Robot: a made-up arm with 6 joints.
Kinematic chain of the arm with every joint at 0, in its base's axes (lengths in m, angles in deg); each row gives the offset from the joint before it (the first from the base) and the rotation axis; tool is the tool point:
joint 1: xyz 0 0 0.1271 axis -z
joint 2: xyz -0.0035 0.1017 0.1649 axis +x
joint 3: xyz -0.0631 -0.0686 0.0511 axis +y
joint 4: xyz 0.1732 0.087 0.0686 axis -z
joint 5: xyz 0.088 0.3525 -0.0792 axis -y
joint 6: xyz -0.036 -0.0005 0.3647 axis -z
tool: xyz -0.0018 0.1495 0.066
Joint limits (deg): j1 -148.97..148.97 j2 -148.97..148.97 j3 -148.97..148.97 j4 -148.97..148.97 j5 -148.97..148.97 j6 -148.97..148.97
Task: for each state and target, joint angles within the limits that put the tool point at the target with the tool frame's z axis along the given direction. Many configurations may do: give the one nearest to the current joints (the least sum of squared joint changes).
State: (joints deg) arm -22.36 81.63 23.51 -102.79 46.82 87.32
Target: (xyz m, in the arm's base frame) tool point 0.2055 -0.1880 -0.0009 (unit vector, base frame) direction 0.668 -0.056 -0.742
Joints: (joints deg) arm -7.15 62.45 49.48 -129.42 69.17 98.24
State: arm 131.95 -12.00 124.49 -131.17 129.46 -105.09
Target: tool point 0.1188 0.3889 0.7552 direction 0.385 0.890 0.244
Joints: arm 134.20 -19.16 141.09 -147.30 131.36 -52.91
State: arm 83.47 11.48 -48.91 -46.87 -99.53 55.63
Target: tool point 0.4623 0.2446 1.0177 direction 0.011 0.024 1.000
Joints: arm 59.50 17.33 -82.63 -18.75 -82.15 47.16
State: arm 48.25 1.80 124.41 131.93 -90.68 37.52
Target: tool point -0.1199 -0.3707 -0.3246 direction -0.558 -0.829 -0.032
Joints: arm 41.35 2.25 74.96 88.45 -82.75 13.93
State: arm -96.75 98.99 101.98 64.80 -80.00 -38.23
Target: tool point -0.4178 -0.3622 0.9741 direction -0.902 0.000 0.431
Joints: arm -79.32 148.97 136.61 37.95 -60.94 -31.91
